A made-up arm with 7 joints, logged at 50 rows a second.
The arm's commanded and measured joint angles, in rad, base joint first. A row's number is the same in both.
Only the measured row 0 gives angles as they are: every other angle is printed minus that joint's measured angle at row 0.
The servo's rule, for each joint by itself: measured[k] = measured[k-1] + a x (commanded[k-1-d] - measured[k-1]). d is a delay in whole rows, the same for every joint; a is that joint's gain. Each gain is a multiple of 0.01, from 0.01 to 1. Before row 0 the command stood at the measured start. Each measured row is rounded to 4 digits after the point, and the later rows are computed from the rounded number. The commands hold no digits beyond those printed.
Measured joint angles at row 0:
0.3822 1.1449 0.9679 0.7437 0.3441 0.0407 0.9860
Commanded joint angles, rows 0 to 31:
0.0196 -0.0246 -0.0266 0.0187 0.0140 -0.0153 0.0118
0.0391 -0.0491 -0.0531 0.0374 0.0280 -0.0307 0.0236
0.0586 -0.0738 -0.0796 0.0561 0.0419 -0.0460 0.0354
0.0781 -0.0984 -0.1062 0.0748 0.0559 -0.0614 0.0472
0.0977 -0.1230 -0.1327 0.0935 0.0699 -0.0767 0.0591
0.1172 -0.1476 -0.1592 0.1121 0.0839 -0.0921 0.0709
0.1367 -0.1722 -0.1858 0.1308 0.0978 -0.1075 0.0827
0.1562 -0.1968 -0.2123 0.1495 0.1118 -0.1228 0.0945
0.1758 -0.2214 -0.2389 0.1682 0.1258 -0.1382 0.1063
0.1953 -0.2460 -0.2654 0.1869 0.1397 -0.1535 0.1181
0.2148 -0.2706 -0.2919 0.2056 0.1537 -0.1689 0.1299
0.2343 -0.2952 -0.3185 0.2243 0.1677 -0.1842 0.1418
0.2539 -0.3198 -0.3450 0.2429 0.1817 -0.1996 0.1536
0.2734 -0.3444 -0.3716 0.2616 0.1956 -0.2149 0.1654
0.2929 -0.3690 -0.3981 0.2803 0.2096 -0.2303 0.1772
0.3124 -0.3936 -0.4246 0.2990 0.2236 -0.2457 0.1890
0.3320 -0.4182 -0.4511 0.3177 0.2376 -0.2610 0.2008
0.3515 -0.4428 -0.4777 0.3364 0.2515 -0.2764 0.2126
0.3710 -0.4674 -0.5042 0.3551 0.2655 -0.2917 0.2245
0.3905 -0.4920 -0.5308 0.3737 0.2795 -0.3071 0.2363
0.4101 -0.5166 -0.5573 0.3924 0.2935 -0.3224 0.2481
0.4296 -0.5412 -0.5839 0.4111 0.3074 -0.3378 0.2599
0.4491 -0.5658 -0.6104 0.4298 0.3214 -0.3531 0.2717
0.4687 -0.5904 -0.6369 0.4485 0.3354 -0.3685 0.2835
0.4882 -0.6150 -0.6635 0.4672 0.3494 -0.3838 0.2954
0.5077 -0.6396 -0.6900 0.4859 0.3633 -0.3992 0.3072
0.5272 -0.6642 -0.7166 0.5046 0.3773 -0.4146 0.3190
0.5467 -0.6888 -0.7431 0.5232 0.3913 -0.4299 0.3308
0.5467 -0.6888 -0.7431 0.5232 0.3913 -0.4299 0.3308
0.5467 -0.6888 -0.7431 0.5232 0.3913 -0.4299 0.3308
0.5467 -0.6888 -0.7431 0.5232 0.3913 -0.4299 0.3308
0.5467 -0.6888 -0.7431 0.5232 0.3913 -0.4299 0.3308
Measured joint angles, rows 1 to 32:
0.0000 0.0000 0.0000 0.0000 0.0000 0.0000 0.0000
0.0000 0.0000 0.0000 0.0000 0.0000 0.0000 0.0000
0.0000 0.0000 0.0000 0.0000 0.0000 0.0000 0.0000
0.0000 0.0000 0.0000 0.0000 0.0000 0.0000 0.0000
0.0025 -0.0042 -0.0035 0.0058 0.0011 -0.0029 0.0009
0.0073 -0.0118 -0.0099 0.0156 0.0033 -0.0082 0.0027
0.0140 -0.0223 -0.0190 0.0282 0.0064 -0.0154 0.0053
0.0223 -0.0352 -0.0303 0.0426 0.0104 -0.0241 0.0087
0.0321 -0.0501 -0.0436 0.0584 0.0152 -0.0341 0.0127
0.0432 -0.0667 -0.0586 0.0750 0.0207 -0.0451 0.0174
0.0554 -0.0846 -0.0751 0.0923 0.0269 -0.0570 0.0226
0.0685 -0.1037 -0.0929 0.1100 0.0337 -0.0695 0.0284
0.0824 -0.1237 -0.1119 0.1280 0.0411 -0.0826 0.0346
0.0971 -0.1445 -0.1319 0.1463 0.0490 -0.0961 0.0413
0.1124 -0.1659 -0.1527 0.1647 0.0574 -0.1099 0.0484
0.1282 -0.1879 -0.1743 0.1832 0.0662 -0.1240 0.0559
0.1445 -0.2103 -0.1965 0.2017 0.0754 -0.1384 0.0637
0.1613 -0.2331 -0.2193 0.2203 0.0850 -0.1529 0.0718
0.1784 -0.2562 -0.2425 0.2389 0.0950 -0.1676 0.0802
0.1958 -0.2796 -0.2662 0.2575 0.1053 -0.1824 0.0889
0.2135 -0.3032 -0.2902 0.2762 0.1159 -0.1973 0.0979
0.2314 -0.3269 -0.3146 0.2949 0.1267 -0.2123 0.1071
0.2495 -0.3508 -0.3392 0.3136 0.1378 -0.2274 0.1165
0.2678 -0.3748 -0.3641 0.3322 0.1491 -0.2425 0.1261
0.2863 -0.3989 -0.3892 0.3509 0.1607 -0.2577 0.1359
0.3049 -0.4231 -0.4145 0.3696 0.1724 -0.2729 0.1458
0.3236 -0.4474 -0.4400 0.3883 0.1843 -0.2881 0.1559
0.3425 -0.4717 -0.4656 0.4070 0.1964 -0.3034 0.1661
0.3614 -0.4961 -0.4913 0.4257 0.2086 -0.3187 0.1764
0.3804 -0.5205 -0.5171 0.4444 0.2210 -0.3340 0.1869
0.3995 -0.5449 -0.5430 0.4631 0.2335 -0.3493 0.1975
0.4186 -0.5694 -0.5690 0.4817 0.2461 -0.3646 0.2082
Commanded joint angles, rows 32 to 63:
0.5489 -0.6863 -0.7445 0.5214 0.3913 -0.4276 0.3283
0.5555 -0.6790 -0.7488 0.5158 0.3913 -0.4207 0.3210
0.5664 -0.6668 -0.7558 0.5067 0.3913 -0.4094 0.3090
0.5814 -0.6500 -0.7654 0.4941 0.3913 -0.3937 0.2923
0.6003 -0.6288 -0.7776 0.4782 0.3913 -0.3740 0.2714
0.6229 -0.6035 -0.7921 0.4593 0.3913 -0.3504 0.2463
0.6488 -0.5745 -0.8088 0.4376 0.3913 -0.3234 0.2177
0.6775 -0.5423 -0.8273 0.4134 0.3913 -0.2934 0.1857
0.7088 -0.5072 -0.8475 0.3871 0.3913 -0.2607 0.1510
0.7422 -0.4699 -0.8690 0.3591 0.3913 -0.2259 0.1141
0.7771 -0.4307 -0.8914 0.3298 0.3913 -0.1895 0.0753
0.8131 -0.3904 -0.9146 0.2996 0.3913 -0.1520 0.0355
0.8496 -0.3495 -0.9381 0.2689 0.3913 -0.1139 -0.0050
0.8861 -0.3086 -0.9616 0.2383 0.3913 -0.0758 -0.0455
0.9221 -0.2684 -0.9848 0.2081 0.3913 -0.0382 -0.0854
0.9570 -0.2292 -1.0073 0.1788 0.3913 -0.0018 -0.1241
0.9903 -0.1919 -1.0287 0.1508 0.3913 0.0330 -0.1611
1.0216 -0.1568 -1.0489 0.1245 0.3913 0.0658 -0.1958
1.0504 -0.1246 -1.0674 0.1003 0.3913 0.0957 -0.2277
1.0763 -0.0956 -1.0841 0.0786 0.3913 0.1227 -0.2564
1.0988 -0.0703 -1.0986 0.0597 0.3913 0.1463 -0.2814
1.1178 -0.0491 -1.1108 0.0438 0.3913 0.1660 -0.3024
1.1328 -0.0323 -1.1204 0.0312 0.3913 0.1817 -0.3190
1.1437 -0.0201 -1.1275 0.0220 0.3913 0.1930 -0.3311
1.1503 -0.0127 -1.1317 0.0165 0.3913 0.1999 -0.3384
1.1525 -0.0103 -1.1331 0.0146 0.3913 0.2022 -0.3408
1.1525 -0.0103 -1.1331 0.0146 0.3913 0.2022 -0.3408
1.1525 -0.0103 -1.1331 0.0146 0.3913 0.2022 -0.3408
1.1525 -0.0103 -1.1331 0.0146 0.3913 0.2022 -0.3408
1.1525 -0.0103 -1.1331 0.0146 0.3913 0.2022 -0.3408
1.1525 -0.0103 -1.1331 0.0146 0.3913 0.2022 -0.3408
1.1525 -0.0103 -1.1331 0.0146 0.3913 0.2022 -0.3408
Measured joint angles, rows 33 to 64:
0.4353 -0.5897 -0.5916 0.4946 0.2577 -0.3770 0.2180
0.4498 -0.6065 -0.6113 0.5035 0.2684 -0.3871 0.2270
0.4624 -0.6205 -0.6284 0.5096 0.2782 -0.3952 0.2353
0.4734 -0.6321 -0.6433 0.5138 0.2872 -0.4018 0.2429
0.4832 -0.6413 -0.6565 0.5162 0.2955 -0.4067 0.2497
0.4926 -0.6477 -0.6685 0.5161 0.3032 -0.4094 0.2554
0.5022 -0.6509 -0.6798 0.5132 0.3102 -0.4094 0.2597
0.5125 -0.6507 -0.6909 0.5073 0.3167 -0.4064 0.2623
0.5239 -0.6470 -0.7022 0.4983 0.3227 -0.4002 0.2630
0.5368 -0.6396 -0.7139 0.4862 0.3282 -0.3907 0.2617
0.5514 -0.6285 -0.7262 0.4711 0.3332 -0.3779 0.2582
0.5678 -0.6138 -0.7393 0.4532 0.3378 -0.3618 0.2524
0.5861 -0.5957 -0.7534 0.4327 0.3421 -0.3426 0.2443
0.6064 -0.5743 -0.7684 0.4099 0.3460 -0.3204 0.2339
0.6286 -0.5499 -0.7844 0.3851 0.3496 -0.2955 0.2212
0.6526 -0.5228 -0.8013 0.3586 0.3529 -0.2682 0.2063
0.6782 -0.4933 -0.8191 0.3308 0.3560 -0.2389 0.1894
0.7052 -0.4619 -0.8376 0.3021 0.3588 -0.2079 0.1706
0.7334 -0.4290 -0.8567 0.2730 0.3614 -0.1757 0.1501
0.7625 -0.3950 -0.8763 0.2438 0.3638 -0.1427 0.1282
0.7921 -0.3605 -0.8961 0.2150 0.3660 -0.1093 0.1051
0.8219 -0.3259 -0.9160 0.1869 0.3680 -0.0760 0.0810
0.8516 -0.2917 -0.9357 0.1601 0.3699 -0.0434 0.0563
0.8808 -0.2584 -0.9550 0.1348 0.3716 -0.0118 0.0313
0.9091 -0.2264 -0.9737 0.1115 0.3732 0.0182 0.0063
0.9362 -0.1963 -0.9915 0.0905 0.3746 0.0463 -0.0184
0.9618 -0.1684 -1.0083 0.0721 0.3759 0.0720 -0.0424
0.9854 -0.1432 -1.0238 0.0566 0.3771 0.0950 -0.0655
1.0068 -0.1210 -1.0378 0.0442 0.3782 0.1149 -0.0873
1.0257 -0.1022 -1.0502 0.0350 0.3792 0.1315 -0.1076
1.0422 -0.0866 -1.0610 0.0287 0.3802 0.1449 -0.1263
1.0565 -0.0736 -1.0704 0.0243 0.3811 0.1558 -0.1435

